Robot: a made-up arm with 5 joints.
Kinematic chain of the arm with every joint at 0, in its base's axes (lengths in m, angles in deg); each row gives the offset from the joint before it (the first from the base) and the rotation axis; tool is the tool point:
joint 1: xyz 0 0 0.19 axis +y
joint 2: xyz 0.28 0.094 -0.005 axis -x
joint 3: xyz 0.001 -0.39 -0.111 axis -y
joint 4: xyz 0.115 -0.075 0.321 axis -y
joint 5: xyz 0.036 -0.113 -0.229 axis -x
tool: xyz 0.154 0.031 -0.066
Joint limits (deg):
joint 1: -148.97..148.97
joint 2: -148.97..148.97
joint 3: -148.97..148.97
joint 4: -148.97..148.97
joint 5: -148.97..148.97
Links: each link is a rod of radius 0.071 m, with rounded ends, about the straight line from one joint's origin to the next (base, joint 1, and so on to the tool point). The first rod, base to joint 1, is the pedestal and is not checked.
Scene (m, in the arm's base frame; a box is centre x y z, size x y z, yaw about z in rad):
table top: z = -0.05
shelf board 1: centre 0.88 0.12 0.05 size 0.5 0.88 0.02 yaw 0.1
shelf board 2: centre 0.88 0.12 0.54 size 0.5 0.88 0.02 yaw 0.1
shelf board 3: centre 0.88 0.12 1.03 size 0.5 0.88 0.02 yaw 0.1
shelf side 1: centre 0.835 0.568 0.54 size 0.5 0.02 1 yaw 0.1
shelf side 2: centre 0.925 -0.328 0.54 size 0.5 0.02 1 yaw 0.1
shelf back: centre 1.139 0.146 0.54 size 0.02 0.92 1 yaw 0.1
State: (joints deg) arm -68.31 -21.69 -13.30 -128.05 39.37
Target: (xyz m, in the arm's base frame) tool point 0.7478 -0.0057 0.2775
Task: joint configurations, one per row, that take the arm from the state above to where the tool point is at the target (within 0.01 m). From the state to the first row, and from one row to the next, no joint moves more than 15 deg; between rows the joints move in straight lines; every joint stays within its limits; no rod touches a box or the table.
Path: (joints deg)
1: -67.89 -28.00 -13.95 -114.37 42.83
2: -67.47 -34.31 -14.61 -100.69 46.30
3: -67.06 -40.62 -15.26 -87.01 49.76
4: -66.64 -46.94 -15.92 -73.32 53.23
5: -66.22 -53.25 -16.57 -59.64 56.69
6: -65.80 -59.56 -17.23 -45.96 60.16
7: -65.38 -65.87 -17.88 -32.28 63.62

